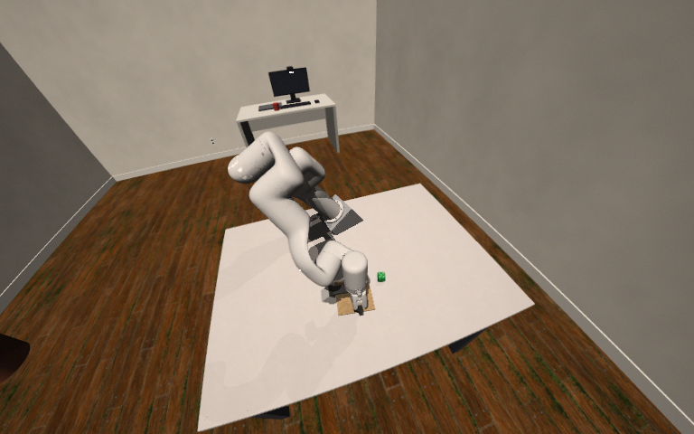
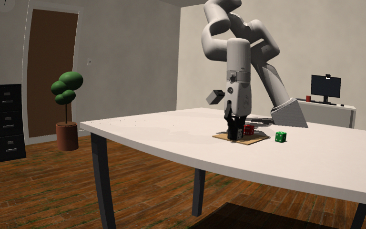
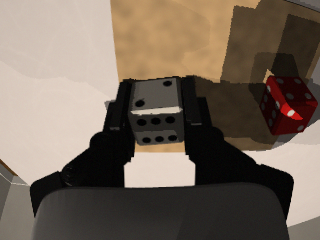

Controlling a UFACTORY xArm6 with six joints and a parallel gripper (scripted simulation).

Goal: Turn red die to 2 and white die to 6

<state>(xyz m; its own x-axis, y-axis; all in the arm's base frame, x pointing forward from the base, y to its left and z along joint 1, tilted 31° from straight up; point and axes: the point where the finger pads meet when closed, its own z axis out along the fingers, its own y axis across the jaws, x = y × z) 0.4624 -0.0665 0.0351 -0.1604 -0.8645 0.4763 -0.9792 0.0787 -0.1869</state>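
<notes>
My hand is 1 cm above the white die. Also, from my hand: red die 9 cm behind, 1 cm to the left, 1 cm below; green die 7 cm behind, 14 cm to the left, 1 cm below; tan mat 4 cm behind, 1 cm to the left, 2 cm below.
</notes>
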